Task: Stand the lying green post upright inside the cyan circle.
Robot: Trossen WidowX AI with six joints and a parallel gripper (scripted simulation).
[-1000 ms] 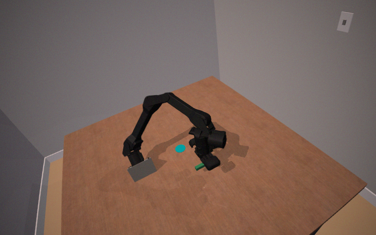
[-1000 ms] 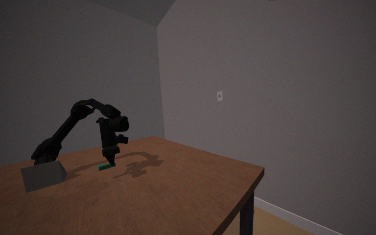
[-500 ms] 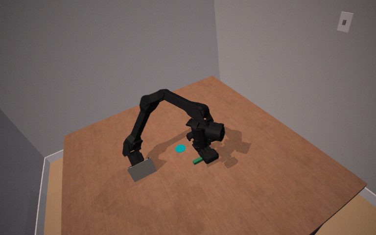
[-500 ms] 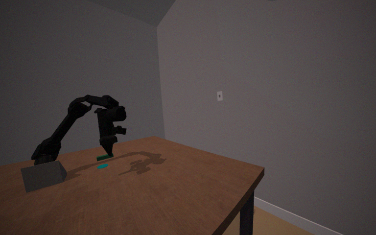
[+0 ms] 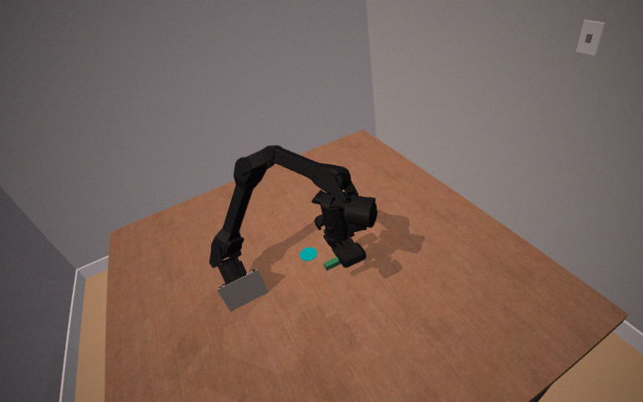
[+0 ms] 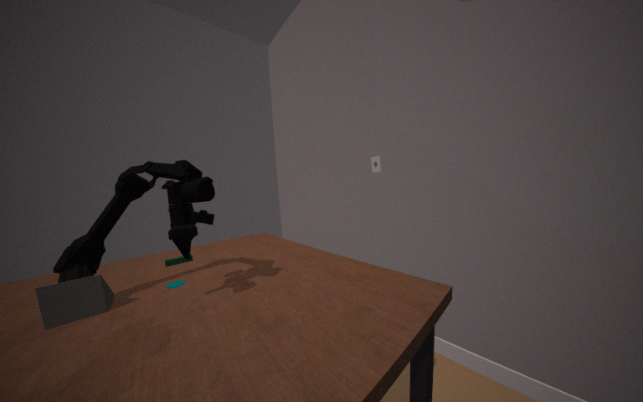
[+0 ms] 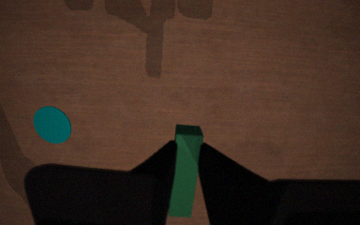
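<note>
Now: gripper tip 4 cm past the cyan circle, 19 cm to the right of it and 13 cm above it. The rest, counted from my gripper tip: green post (2 cm behind).
</note>
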